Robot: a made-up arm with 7 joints.
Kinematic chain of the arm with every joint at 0, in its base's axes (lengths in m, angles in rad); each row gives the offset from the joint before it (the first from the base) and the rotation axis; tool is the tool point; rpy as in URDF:
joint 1: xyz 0 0 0.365 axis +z
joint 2: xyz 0 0 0 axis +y
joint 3: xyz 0 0 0.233 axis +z
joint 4: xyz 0.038 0 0 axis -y
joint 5: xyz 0.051 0 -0.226 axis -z
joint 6: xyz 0 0 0 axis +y
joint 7: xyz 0.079 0 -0.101 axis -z
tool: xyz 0 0 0 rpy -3.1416 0 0
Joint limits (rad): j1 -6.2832..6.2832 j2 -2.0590..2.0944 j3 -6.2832..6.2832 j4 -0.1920..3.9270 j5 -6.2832..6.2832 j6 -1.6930..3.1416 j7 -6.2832..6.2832
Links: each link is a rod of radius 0.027 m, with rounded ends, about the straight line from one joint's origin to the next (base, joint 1, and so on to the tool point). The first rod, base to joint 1, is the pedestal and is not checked.
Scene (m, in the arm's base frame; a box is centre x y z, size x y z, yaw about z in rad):
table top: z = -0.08
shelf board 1: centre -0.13 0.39 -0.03 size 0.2 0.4 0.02 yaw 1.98
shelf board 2: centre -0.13 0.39 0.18 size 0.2 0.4 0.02 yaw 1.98
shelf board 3: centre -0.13 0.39 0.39 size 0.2 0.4 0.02 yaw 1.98
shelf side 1: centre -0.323 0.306 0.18 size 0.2 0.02 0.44 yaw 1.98
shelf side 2: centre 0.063 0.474 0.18 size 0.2 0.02 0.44 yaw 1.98
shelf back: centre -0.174 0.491 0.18 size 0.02 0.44 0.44 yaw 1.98
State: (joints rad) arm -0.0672 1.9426 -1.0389 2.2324 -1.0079 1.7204 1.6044
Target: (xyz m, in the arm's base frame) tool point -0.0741 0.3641 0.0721
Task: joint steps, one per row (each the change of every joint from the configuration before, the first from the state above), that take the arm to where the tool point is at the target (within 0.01 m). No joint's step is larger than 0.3 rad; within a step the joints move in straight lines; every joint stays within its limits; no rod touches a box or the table.
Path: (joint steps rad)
1: -0.1999 0.0506 -0.1355 -0.0182 -0.2343 0.1571 0.0384
2: -0.1999 0.0506 -0.1355 -0.0182 -0.2342 0.1570 0.0383
3: -0.1999 0.0506 -0.1356 -0.0182 -0.2343 0.1571 0.0384
4: 0.2683 0.0000 -0.2357 0.2916 -0.0657 0.0148 -0.0192
5: 0.2683 0.0000 -0.2357 0.2915 -0.0657 0.0148 -0.0192
6: 0.2684 0.0000 -0.2357 0.2915 -0.0657 0.0148 -0.0192
7: 0.2683 0.0000 -0.2357 0.2915 -0.0656 0.0148 -0.0191
8: 0.2684 0.0000 -0.2357 0.2916 -0.0657 0.0148 -0.0192
9: 0.2683 0.0000 -0.2357 0.2915 -0.0657 0.0148 -0.0192
10: 0.0648 0.0000 0.1422 0.0000 0.1415 -0.2402 0.0000
11: 0.0647 0.0000 0.1422 0.0000 0.1415 -0.2402 0.0000
12: 0.0647 0.0000 0.1421 0.0000 0.1416 -0.2402 0.0000

